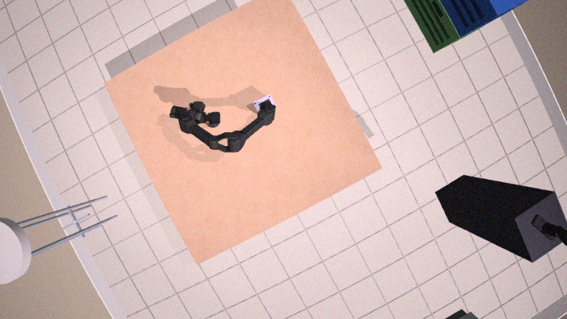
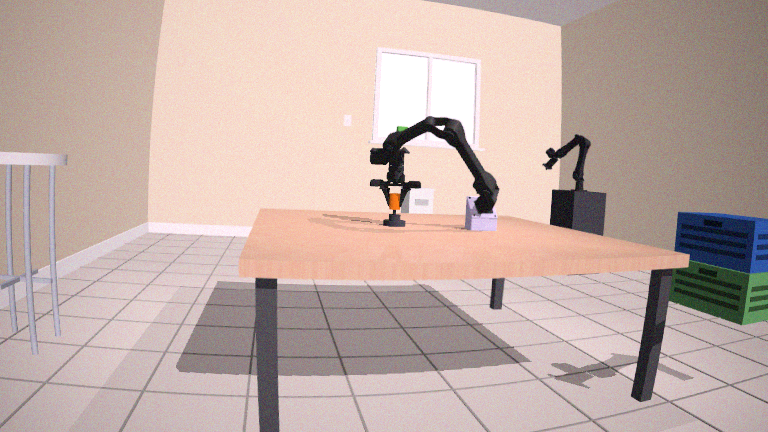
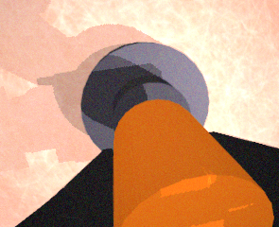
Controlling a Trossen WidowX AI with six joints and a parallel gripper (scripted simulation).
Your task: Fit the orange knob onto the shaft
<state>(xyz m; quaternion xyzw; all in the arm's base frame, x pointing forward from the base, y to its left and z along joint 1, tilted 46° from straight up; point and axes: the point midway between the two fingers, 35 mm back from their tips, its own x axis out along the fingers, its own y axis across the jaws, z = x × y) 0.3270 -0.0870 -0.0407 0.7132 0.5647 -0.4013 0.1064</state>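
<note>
My gripper tip is now 2 cm below the orange knob. The rest, counted from my gripper tip: round pedestal 4 cm below.
</note>
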